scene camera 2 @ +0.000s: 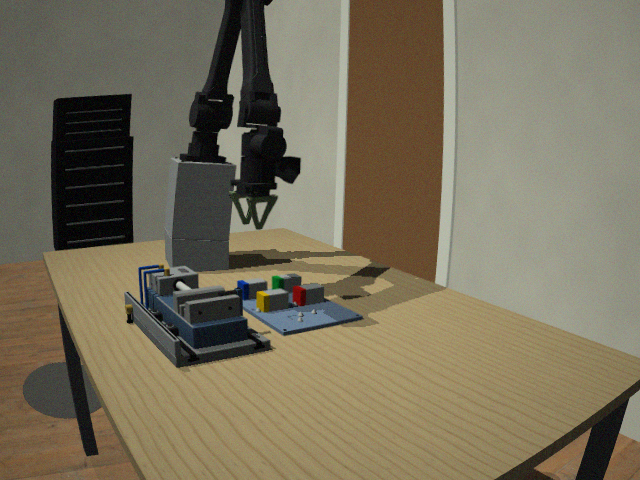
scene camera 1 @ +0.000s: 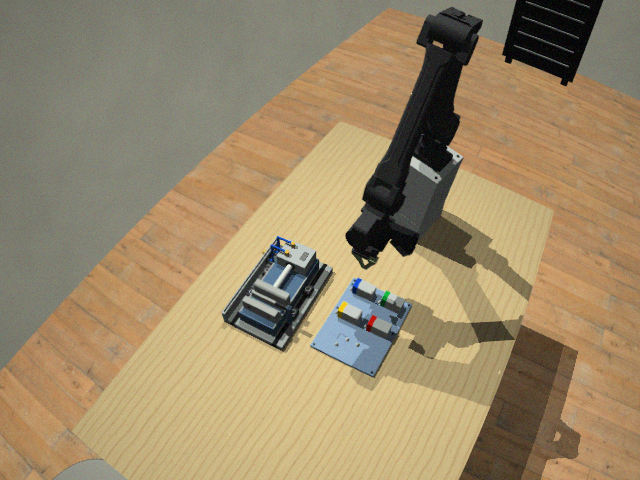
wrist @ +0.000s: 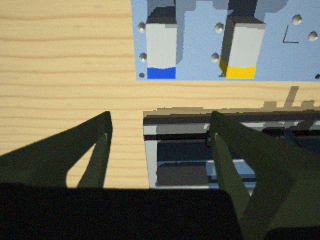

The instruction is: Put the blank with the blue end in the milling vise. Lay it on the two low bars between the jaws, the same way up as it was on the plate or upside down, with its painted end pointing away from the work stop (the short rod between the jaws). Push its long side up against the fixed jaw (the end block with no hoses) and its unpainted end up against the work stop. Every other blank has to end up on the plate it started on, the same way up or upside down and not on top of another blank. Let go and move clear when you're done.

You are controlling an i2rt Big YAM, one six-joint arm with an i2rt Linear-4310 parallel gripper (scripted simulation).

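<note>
There's a light blue plate (scene camera 1: pixel 367 357) here, and you'd also find that plate at (scene camera 2: pixel 328 313) and (wrist: pixel 197 40). I can see a yellow-ended blank (wrist: pixel 243 36) too. As for my gripper (scene camera 2: pixel 252 226), the wrist view shows it as well (wrist: pixel 161 119).
</note>
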